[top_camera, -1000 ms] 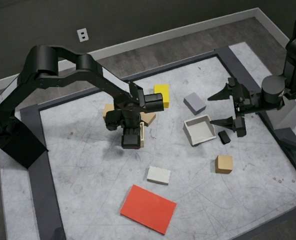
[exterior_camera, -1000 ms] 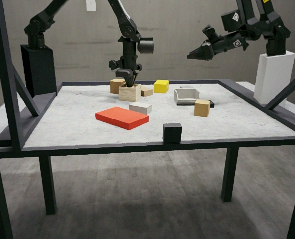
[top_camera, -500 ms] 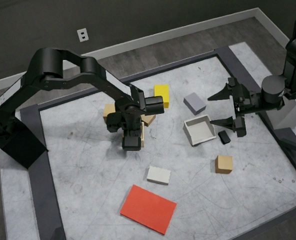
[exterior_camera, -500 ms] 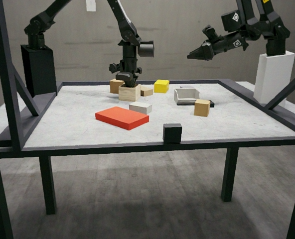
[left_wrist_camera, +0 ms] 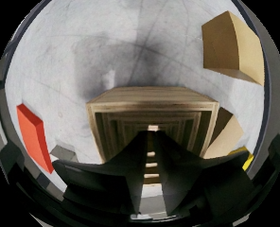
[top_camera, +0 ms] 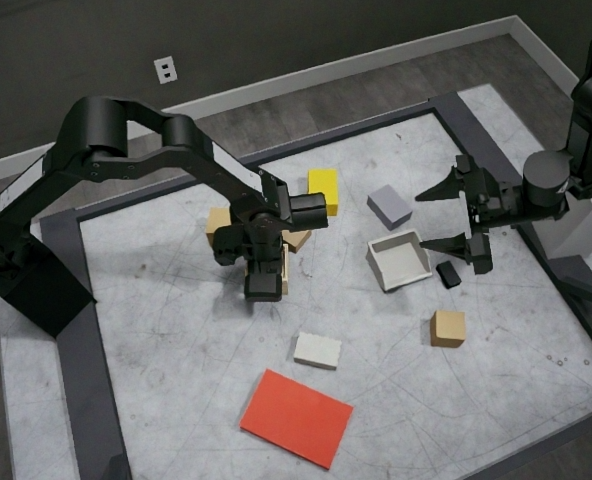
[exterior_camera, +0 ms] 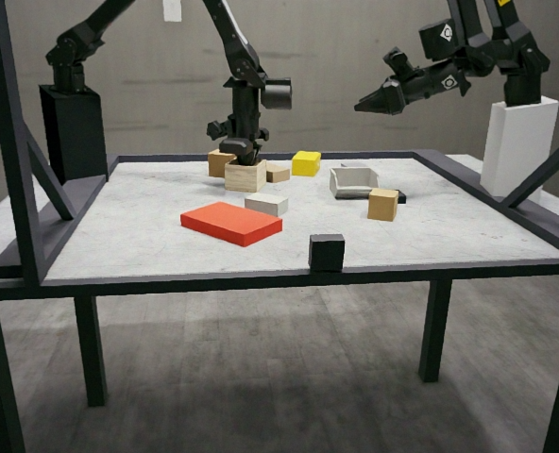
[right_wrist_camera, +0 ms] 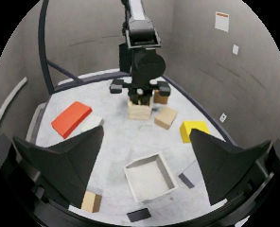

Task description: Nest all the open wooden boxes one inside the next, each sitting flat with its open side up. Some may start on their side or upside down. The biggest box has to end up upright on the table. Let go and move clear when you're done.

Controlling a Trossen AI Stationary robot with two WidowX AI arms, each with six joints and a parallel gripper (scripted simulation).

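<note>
Now: left hand 9 cm short of the tan block, 5 cm to the left of it and 5 cm above it. From my left hand the other things lie so: red slab 27 cm behind, 5 cm below, 1 cm to the right; white block 16 cm behind, 7 cm to the right, 5 cm below; white tray 25 cm to the right, 3 cm below, 2 cm behind.
</note>
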